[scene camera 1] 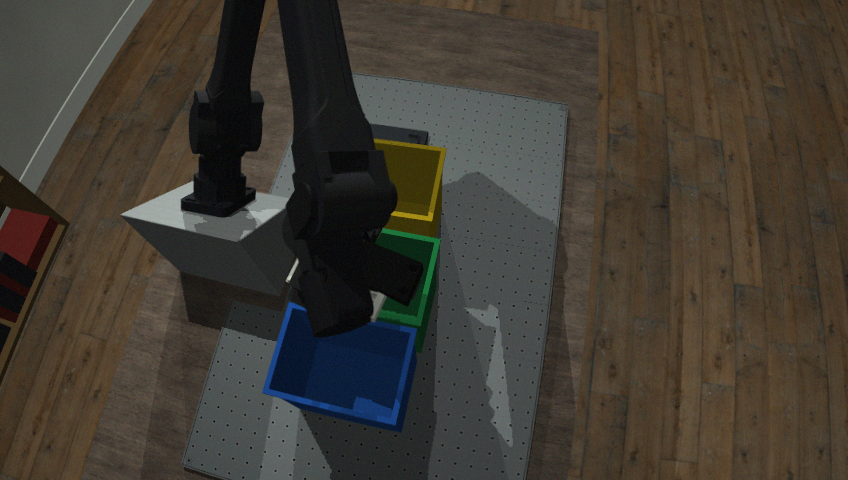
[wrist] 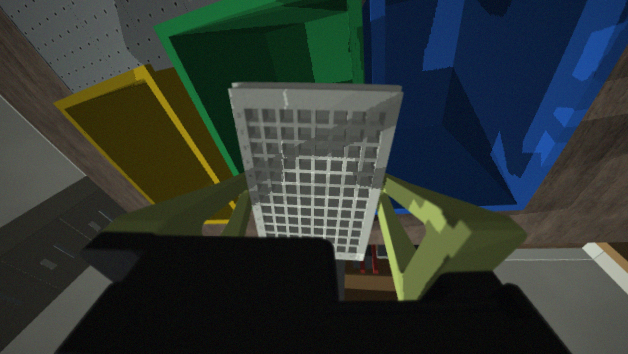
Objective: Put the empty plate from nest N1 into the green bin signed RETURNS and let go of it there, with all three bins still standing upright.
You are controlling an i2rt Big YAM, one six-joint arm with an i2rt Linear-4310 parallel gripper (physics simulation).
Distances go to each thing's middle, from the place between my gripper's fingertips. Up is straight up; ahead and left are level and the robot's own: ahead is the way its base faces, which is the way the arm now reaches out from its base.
Now: the green bin [scene camera 1: 424, 249] 2 cm ahead of my hand, 3 cm to the left of it and 12 cm below it. Also, from my hand: blue bin [scene camera 1: 365, 375]: 1 cm ahead, 11 cm to the right, 12 cm below; yellow bin [scene camera 1: 416, 170]: 18 cm to the left, 12 cm below; white gridded plate [wrist: 315, 154]: 1 cm above.
